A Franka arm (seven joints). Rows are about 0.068 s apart.
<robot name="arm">
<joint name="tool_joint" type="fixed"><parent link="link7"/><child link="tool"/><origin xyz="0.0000 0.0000 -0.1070" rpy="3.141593 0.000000 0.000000"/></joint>
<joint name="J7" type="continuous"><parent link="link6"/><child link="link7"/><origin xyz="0.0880 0.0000 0.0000" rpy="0.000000 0.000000 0.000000"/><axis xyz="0 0 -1"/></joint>
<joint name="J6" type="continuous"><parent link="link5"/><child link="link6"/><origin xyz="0.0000 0.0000 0.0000" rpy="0.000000 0.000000 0.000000"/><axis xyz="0 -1 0"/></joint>
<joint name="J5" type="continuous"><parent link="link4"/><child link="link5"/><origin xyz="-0.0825 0.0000 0.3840" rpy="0.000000 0.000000 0.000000"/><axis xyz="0 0 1"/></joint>
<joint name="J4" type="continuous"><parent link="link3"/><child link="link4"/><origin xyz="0.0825 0.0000 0.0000" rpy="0.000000 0.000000 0.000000"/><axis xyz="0 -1 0"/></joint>
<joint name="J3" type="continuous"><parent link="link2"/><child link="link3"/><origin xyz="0.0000 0.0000 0.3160" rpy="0.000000 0.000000 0.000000"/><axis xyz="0 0 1"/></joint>
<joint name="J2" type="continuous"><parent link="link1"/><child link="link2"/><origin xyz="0.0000 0.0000 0.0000" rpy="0.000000 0.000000 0.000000"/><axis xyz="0 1 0"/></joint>
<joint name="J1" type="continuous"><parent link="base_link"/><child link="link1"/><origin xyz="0.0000 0.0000 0.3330" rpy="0.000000 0.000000 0.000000"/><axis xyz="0 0 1"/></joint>
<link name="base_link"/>
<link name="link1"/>
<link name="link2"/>
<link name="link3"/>
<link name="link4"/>
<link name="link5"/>
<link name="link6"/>
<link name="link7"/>
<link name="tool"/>
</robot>
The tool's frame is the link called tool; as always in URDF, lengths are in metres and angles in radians. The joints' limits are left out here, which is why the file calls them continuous.
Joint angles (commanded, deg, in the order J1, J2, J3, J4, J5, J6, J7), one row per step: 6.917 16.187 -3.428 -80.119 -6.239 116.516 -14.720; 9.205 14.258 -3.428 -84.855 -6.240 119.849 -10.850; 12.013 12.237 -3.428 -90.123 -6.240 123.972 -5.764; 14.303 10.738 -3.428 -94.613 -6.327 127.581 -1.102; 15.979 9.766 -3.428 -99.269 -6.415 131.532 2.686; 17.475 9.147 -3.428 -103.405 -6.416 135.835 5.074; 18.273 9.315 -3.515 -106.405 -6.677 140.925 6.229; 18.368 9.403 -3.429 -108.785 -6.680 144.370 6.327; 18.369 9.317 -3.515 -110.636 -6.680 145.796 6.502; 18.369 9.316 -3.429 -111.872 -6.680 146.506 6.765
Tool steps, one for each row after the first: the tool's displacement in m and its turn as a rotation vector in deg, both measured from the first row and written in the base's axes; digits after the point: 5 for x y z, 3 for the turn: -0.00950 0.02599 -0.01271 1.588 -0.796 -0.974; -0.02206 0.05730 -0.02784 3.789 -1.903 -2.453; -0.03396 0.08208 -0.04335 5.775 -2.637 -4.076; -0.04471 0.09973 -0.06568 7.392 -2.917 -5.469; -0.05458 0.11547 -0.08648 8.749 -3.547 -5.700; -0.05846 0.12402 -0.10401 9.780 -5.278 -5.273; -0.06199 0.12599 -0.11849 10.309 -6.080 -4.762; -0.06600 0.12426 -0.13063 10.346 -5.725 -4.897; -0.06938 0.12441 -0.13982 10.350 -5.195 -5.032
